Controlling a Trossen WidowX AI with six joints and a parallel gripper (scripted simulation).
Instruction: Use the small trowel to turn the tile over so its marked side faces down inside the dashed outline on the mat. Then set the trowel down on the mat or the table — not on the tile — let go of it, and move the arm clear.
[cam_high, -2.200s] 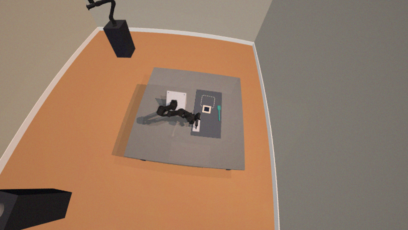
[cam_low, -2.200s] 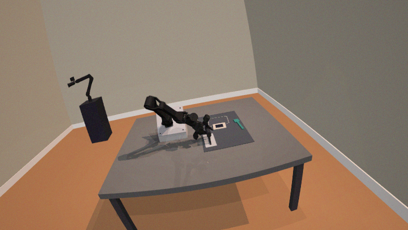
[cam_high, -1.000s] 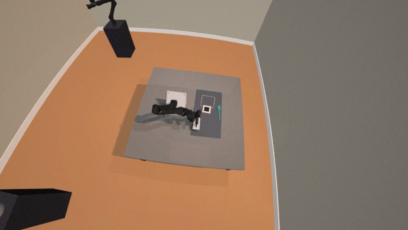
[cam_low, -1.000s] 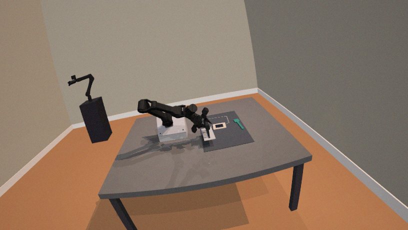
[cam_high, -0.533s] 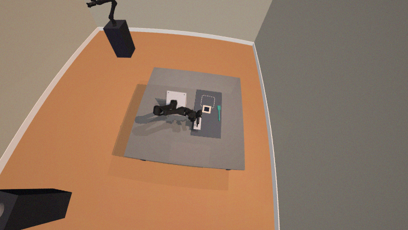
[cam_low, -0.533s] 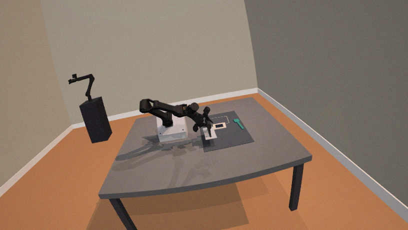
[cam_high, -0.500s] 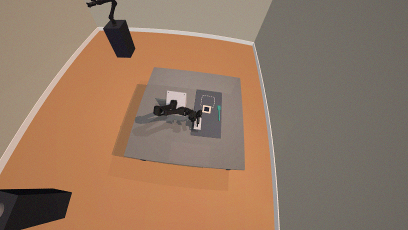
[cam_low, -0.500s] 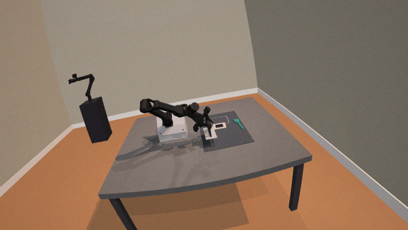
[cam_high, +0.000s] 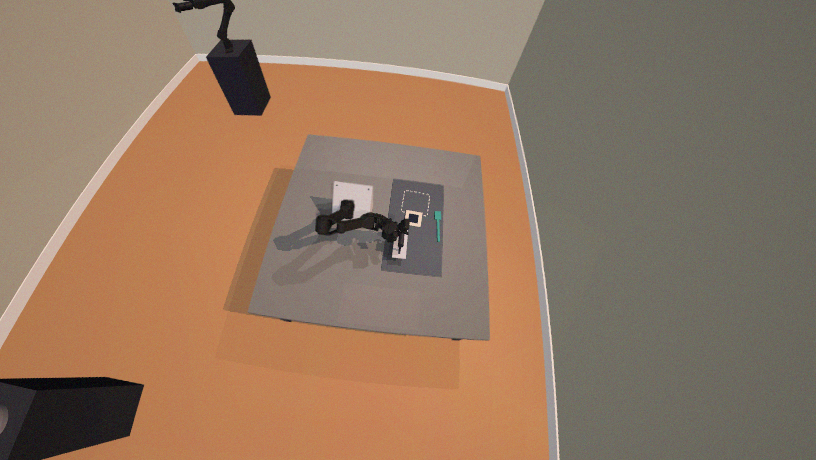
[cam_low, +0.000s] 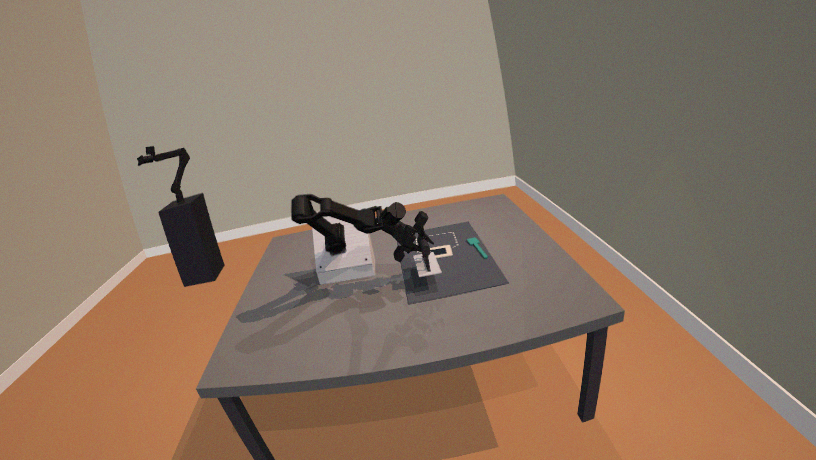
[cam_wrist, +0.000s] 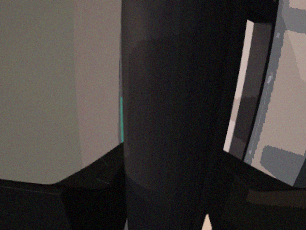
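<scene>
The dark mat lies 6 cm ahead of my gripper tip, 13 cm to the left of it and 12 cm below it. The rest, counted from my gripper tip: trowel (3 cm behind, 1 cm below); then tile (5 cm ahead, 16 cm to the left, 10 cm below).
</scene>
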